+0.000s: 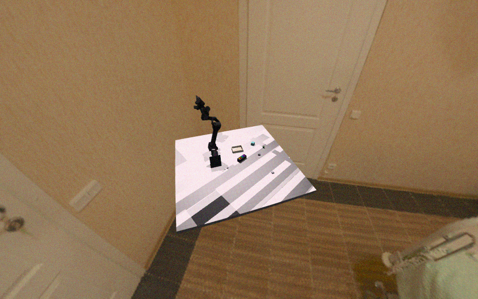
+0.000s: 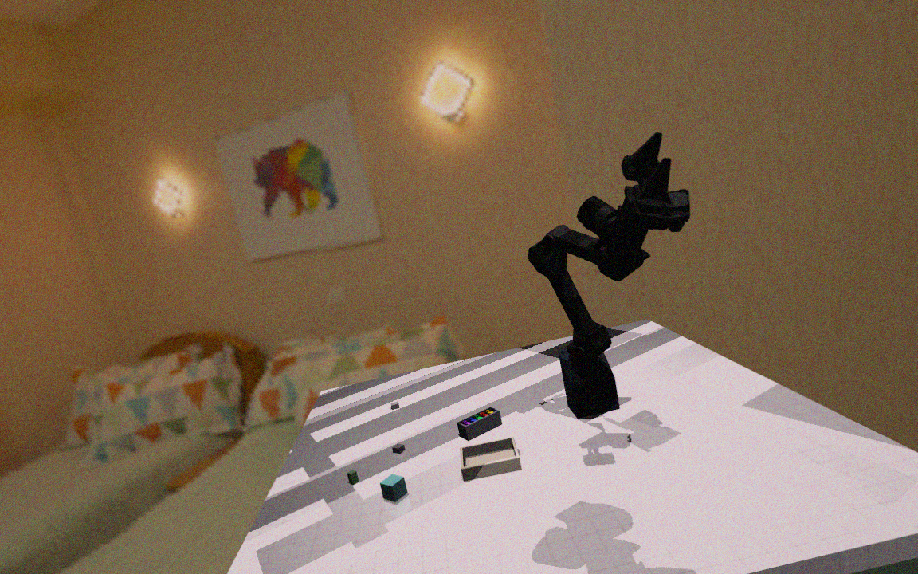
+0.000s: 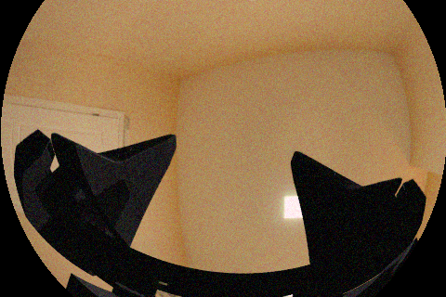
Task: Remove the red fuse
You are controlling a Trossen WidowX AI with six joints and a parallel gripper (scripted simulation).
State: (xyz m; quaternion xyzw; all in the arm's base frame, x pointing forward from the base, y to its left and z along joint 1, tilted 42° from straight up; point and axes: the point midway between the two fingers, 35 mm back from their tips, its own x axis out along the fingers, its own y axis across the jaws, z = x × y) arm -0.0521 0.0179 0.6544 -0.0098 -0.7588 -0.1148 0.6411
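Now: gripper tip 600 mm above the red fuse, 460 mm to the left of it and 390 mm short of it. From my gripper tip the other things lie so: small green block: 720 mm ahead, 620 mm below, 290 mm to the right; tray: 630 mm below, 390 mm ahead, 260 mm to the right; teal cube: 610 mm below, 610 mm ahead, 200 mm to the right.
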